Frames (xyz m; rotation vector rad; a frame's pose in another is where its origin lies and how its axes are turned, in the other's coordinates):
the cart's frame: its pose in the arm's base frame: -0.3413 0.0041 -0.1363 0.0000 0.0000 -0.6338
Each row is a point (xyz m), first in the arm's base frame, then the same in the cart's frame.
Working: the arm's base frame: its pose in the cart's frame: 0.2774 0.1988 0.1363 0.0000 0.0000 0.6338

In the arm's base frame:
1: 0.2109 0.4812 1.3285
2: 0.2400 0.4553 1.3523
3: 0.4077 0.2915 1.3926
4: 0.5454 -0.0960 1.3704
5: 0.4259 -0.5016 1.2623
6: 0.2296 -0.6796 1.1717
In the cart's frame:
1: 0.1624 0.7115 1.4648
2: 0.2012 0.7078 1.4886
3: 0.4333 0.6751 1.5289
4: 0.7738 0.4445 1.5067
5: 0.9177 0.0469 1.3986
6: 0.8649 -0.2128 1.3080

